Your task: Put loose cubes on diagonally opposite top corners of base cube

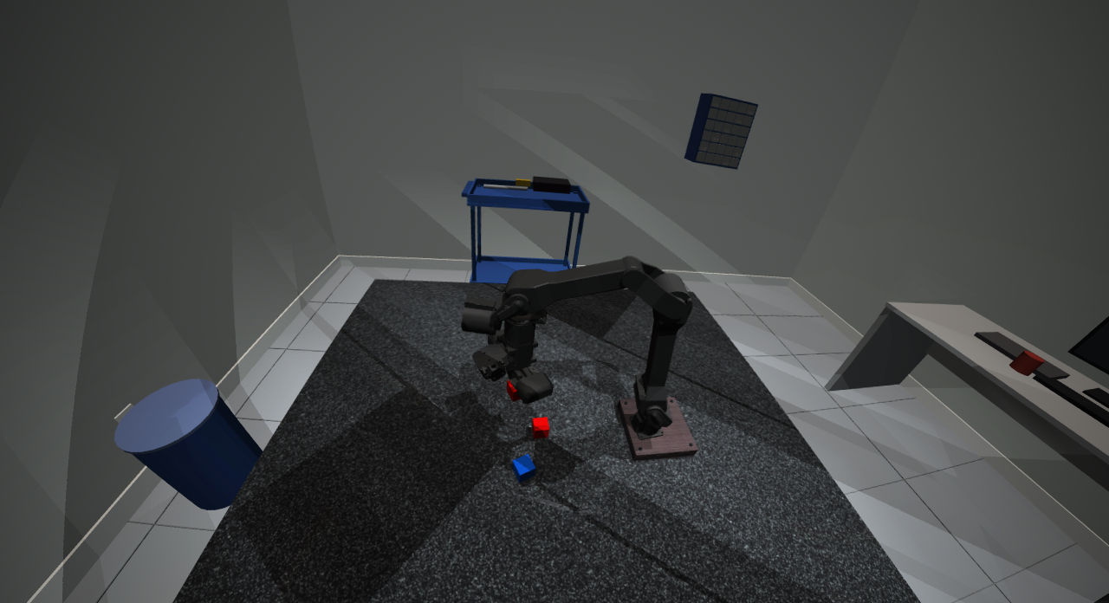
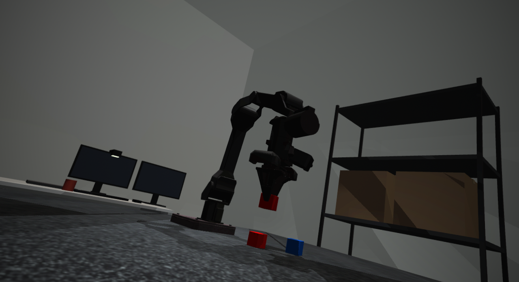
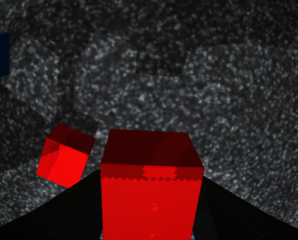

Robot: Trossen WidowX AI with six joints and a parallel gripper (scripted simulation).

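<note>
My gripper tip is 14 cm to the right of the blue base cube and 9 cm above it.
</note>
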